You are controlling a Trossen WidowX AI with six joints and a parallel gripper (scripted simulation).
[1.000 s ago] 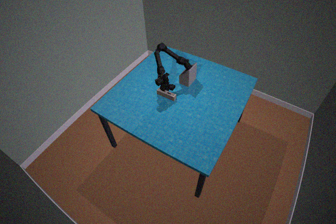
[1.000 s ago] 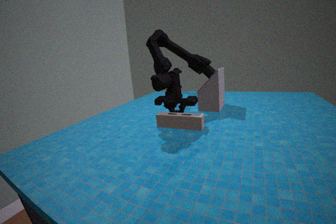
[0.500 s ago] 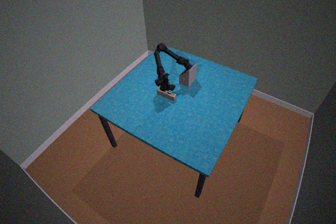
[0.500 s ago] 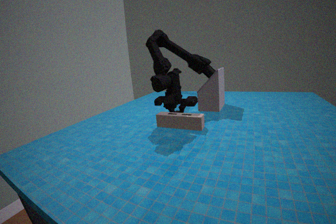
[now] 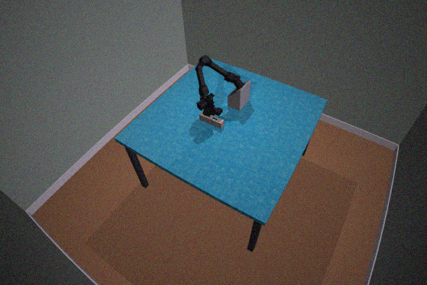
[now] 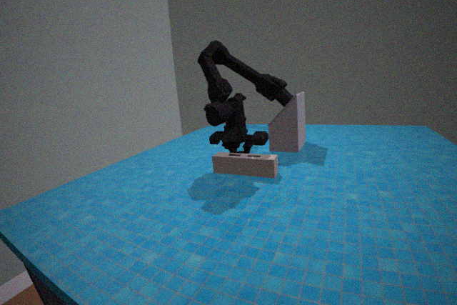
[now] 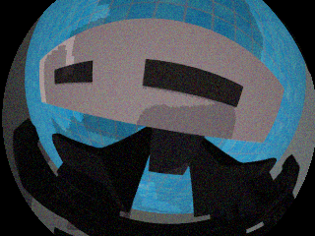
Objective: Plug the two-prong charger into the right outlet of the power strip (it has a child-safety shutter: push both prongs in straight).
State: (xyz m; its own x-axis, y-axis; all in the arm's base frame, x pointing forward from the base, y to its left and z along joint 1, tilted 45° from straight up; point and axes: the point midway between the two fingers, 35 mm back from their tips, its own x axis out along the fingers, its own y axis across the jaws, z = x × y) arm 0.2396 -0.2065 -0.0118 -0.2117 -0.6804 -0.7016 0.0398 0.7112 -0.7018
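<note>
Right now my gripper tip is 2 cm short of the black two-prong charger and 1 cm below it.
</note>
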